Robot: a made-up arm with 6 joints. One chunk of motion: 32 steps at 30 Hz.
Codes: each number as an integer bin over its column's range. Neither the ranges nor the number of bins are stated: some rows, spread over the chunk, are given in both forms.
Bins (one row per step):
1: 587 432 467 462 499 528
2: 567 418 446 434 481 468
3: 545 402 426 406 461 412
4: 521 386 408 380 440 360
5: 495 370 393 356 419 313
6: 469 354 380 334 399 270
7: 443 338 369 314 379 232
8: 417 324 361 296 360 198
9: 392 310 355 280 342 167
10: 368 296 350 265 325 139
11: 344 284 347 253 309 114
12: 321 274 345 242 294 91
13: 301 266 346 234 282 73
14: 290 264 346 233 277 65
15: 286 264 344 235 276 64
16: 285 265 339 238 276 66
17: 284 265 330 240 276 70
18: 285 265 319 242 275 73
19: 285 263 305 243 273 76
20: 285 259 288 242 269 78
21: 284 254 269 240 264 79
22: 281 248 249 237 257 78
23: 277 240 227 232 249 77
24: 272 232 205 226 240 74
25: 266 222 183 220 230 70
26: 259 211 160 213 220 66
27: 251 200 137 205 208 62
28: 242 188 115 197 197 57
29: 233 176 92 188 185 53
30: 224 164 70 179 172 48
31: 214 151 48 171 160 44
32: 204 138 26 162 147 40
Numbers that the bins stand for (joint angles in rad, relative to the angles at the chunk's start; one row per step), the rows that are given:
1: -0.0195 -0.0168 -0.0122 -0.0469 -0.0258 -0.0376
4: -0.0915 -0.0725 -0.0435 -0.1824 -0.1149 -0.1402
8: -0.2050 -0.1476 -0.0685 -0.3211 -0.2359 -0.2391
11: -0.2847 -0.1960 -0.0759 -0.3921 -0.3129 -0.2904
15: -0.3479 -0.2202 -0.0775 -0.4219 -0.3628 -0.3209
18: -0.3490 -0.2190 -0.0908 -0.4103 -0.3643 -0.3154
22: -0.3534 -0.2396 -0.1279 -0.4186 -0.3915 -0.3124
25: -0.3698 -0.2711 -0.1629 -0.4466 -0.4324 -0.3173
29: -0.4058 -0.3268 -0.2112 -0.4995 -0.5004 -0.3276
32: -0.4374 -0.3729 -0.2462 -0.5424 -0.5578 -0.3356
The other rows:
2: -0.0414 -0.0337 -0.0234 -0.0932 -0.0530 -0.0742
3: -0.0654 -0.0531 -0.0340 -0.1394 -0.0832 -0.1084
5: -0.1199 -0.0919 -0.0515 -0.2220 -0.1467 -0.1689
6: -0.1483 -0.1112 -0.0584 -0.2583 -0.1769 -0.1951
7: -0.1766 -0.1306 -0.0642 -0.2914 -0.2071 -0.2183
9: -0.2323 -0.1645 -0.0717 -0.3475 -0.2631 -0.2580
10: -0.2585 -0.1815 -0.0743 -0.3723 -0.2888 -0.2751
12: -0.3098 -0.2081 -0.0770 -0.4103 -0.3356 -0.3044
13: -0.3316 -0.2178 -0.0764 -0.4235 -0.3538 -0.3154
14: -0.3436 -0.2202 -0.0764 -0.4252 -0.3613 -0.3203
16: -0.3490 -0.2190 -0.0802 -0.4169 -0.3628 -0.3197
17: -0.3501 -0.2190 -0.0849 -0.4136 -0.3628 -0.3173
19: -0.3490 -0.2215 -0.0982 -0.4086 -0.3674 -0.3136
20: -0.3490 -0.2263 -0.1072 -0.4103 -0.3734 -0.3124
21: -0.3501 -0.2324 -0.1173 -0.4136 -0.3810 -0.3118
23: -0.3578 -0.2493 -0.1396 -0.4268 -0.4036 -0.3130
24: -0.3632 -0.2590 -0.1512 -0.4367 -0.4172 -0.3148
26: -0.3774 -0.2844 -0.1751 -0.4582 -0.4475 -0.3197
27: -0.3861 -0.2978 -0.1873 -0.4714 -0.4656 -0.3221
28: -0.3960 -0.3123 -0.1990 -0.4846 -0.4822 -0.3252
30: -0.4156 -0.3414 -0.2229 -0.5144 -0.5200 -0.3307
31: -0.4265 -0.3571 -0.2345 -0.5276 -0.5382 -0.3331

